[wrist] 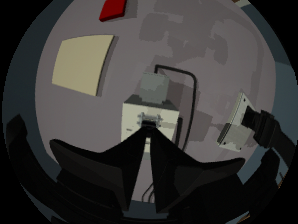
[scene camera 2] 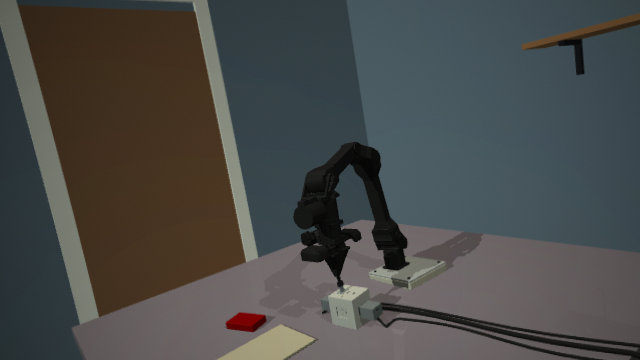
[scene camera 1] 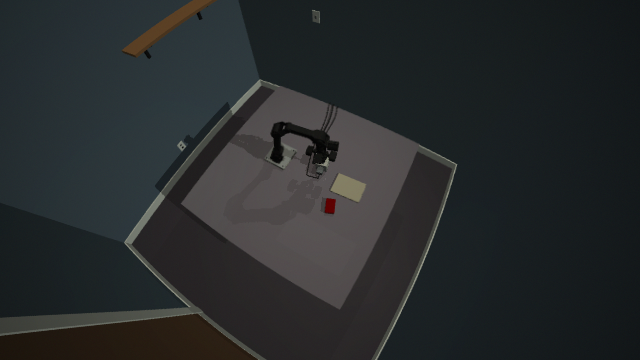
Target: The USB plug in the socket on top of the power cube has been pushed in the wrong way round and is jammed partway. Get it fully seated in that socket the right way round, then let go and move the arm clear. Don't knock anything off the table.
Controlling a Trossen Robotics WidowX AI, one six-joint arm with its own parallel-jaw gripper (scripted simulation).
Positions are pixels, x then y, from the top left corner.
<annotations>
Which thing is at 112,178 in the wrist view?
My gripper.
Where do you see a flat beige pad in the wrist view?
At 79,63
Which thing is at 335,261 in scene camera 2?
My gripper.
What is my gripper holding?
A USB plug.
</annotations>
